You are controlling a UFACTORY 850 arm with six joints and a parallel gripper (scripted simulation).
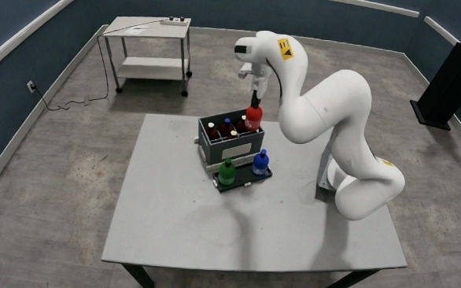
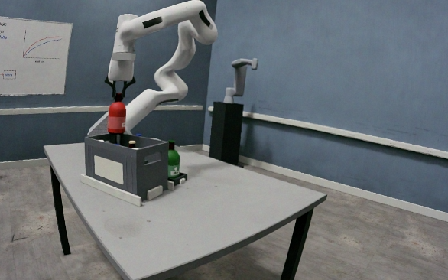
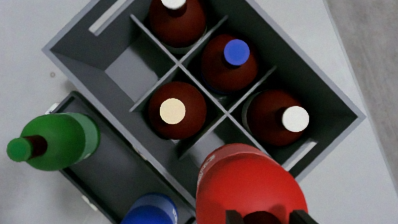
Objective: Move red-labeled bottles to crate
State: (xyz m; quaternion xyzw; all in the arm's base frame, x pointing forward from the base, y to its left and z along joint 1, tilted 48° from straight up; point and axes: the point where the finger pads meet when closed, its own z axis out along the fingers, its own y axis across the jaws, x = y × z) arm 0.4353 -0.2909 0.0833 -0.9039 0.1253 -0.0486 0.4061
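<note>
The red-labeled bottle lies 70 mm below my hand. Round my hand: grey crate (250 mm below, 100 mm ahead, 10 mm to the left); green bottle (250 mm below, 210 mm to the left, 70 mm ahead); blue bottle (250 mm below, 120 mm to the left, 80 mm behind).
</note>
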